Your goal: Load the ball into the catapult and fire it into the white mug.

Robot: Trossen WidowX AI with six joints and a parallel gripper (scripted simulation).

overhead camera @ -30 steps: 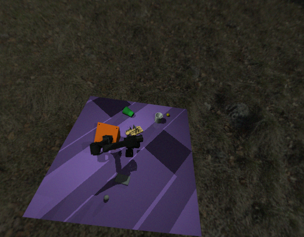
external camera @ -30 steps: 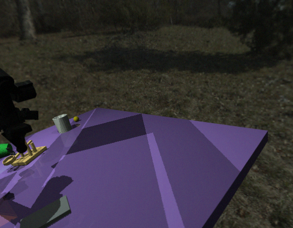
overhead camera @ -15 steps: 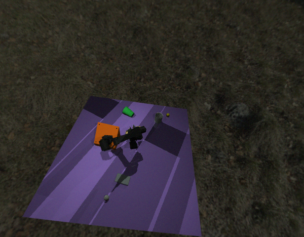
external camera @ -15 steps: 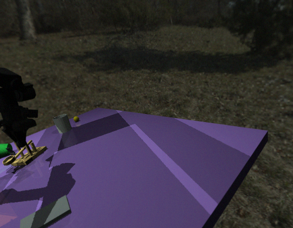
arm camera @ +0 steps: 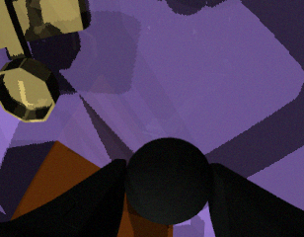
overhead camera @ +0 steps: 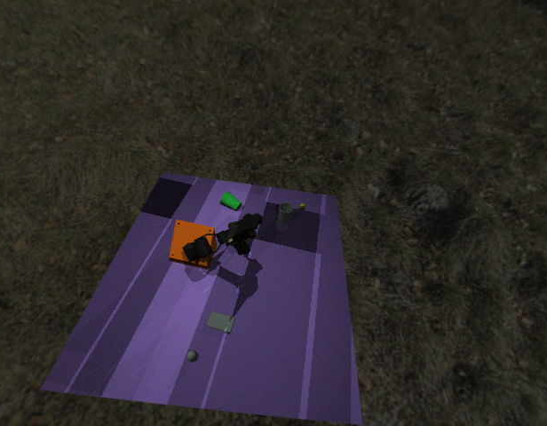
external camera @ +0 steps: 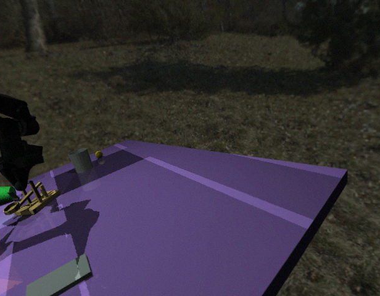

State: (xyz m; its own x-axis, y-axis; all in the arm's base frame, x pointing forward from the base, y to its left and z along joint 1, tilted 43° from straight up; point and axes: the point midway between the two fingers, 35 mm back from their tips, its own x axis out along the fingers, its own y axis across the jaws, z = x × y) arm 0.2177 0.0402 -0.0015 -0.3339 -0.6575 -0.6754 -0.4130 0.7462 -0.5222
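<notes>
Now: the wooden catapult 1 cm behind my gripper tip, 13 cm to the left of it and 7 cm below it. Round my gripper tip: black ball: 1 cm above; grey flat plate: 2 cm behind, 36 cm to the right, 12 cm below; white mug: 28 cm ahead, 33 cm to the left, 10 cm below.
</notes>
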